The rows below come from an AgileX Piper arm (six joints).
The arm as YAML. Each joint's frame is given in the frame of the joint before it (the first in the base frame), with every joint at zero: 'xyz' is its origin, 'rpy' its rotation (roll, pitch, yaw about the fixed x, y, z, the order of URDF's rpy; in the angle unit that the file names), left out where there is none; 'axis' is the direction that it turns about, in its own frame. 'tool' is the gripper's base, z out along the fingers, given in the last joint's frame.
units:
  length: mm
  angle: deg
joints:
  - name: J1
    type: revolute
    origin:
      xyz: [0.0, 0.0, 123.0]
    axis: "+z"
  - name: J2
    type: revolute
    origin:
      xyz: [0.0, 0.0, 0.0]
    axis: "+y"
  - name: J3
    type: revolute
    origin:
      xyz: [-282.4, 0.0, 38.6]
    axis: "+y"
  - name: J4
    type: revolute
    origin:
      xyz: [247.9, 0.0, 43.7]
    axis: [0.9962, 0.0, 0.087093]
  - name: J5
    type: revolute
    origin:
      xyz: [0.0, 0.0, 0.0]
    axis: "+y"
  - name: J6
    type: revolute
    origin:
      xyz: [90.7, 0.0, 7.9]
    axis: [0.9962, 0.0, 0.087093]
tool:
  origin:
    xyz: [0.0, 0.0, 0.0]
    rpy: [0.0, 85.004, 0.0]
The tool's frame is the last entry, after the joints.
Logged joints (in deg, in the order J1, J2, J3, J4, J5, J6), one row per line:
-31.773, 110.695, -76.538, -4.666, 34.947, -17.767
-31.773, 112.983, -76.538, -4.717, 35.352, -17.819
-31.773, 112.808, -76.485, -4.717, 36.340, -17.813
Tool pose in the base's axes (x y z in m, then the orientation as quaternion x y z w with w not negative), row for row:
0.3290, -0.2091, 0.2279, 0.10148, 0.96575, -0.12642, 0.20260
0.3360, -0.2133, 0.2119, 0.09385, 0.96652, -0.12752, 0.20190
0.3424, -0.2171, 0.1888, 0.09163, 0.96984, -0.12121, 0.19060
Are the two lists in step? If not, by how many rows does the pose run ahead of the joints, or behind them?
The pose runs 2 rows behind the joints: the pose in row i belongs to the joints in row i - 2.
